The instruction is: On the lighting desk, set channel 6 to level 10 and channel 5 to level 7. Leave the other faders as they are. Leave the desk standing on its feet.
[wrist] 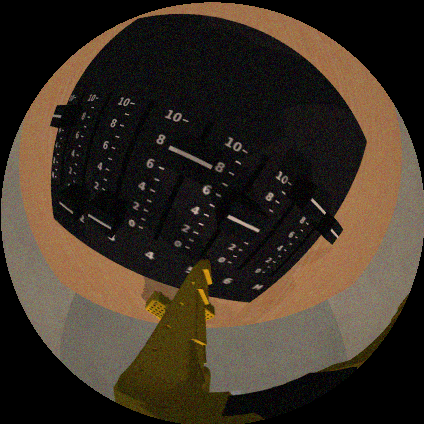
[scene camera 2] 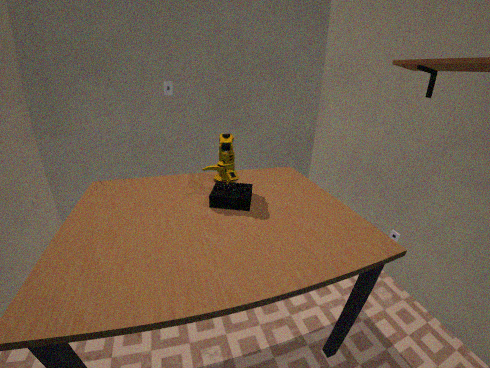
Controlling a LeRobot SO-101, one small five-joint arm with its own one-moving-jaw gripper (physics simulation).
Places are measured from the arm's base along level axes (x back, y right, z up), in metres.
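Where they show: hand at its tool point: (wrist: 209, 267) (scene camera 2: 226, 183); arm's base at its link origin: (scene camera 2: 225, 181).
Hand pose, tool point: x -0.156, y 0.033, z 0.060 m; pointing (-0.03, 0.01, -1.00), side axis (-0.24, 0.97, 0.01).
Each offset is from my tool point to the top centre of the thing. Level surfaces: height alone.
The black lighting desk {dx -0.049, dy -0.010, dz +0.008 m} (scene camera 2: 230, 199) (wrist: 215, 65) stands upright on the table. In the wrist view, the channel 6 fader {dx -0.037, dy +0.035, dz +0.008 m} (wrist: 303, 187) is near the top of its slot, around 9 to 10. The channel 5 fader {dx -0.029, dy +0.007, dz +0.008 m} (wrist: 242, 210) is around mid-scale, about 4 to 5; its raised cap makes the exact level hard to read. My gripper (scene camera 2: 212, 174) (wrist: 205, 263) is fully open and empty. Its fixed jaw's tip shows over the lower end of the channel 5 slot, below that fader; contact cannot be told. The moving jaw is out of the wrist view.
The channel 4 fader {dx -0.047, dy -0.009, dz +0.008 m} (wrist: 192, 152) is around 7 to 8. Channel 3 {dx -0.027, dy -0.042, dz +0.008 m} (wrist: 107, 211) and channel 2 {dx -0.031, dy -0.064, dz +0.008 m} (wrist: 73, 198) faders are low; channel 1 {dx -0.073, dy -0.070, dz +0.008 m} (wrist: 65, 115) is high. The M fader {dx -0.025, dy +0.055, dz +0.008 m} (wrist: 330, 228) is at the right. The table {dz -0.060 m} (scene camera 2: 175, 255) extends in front of the desk.
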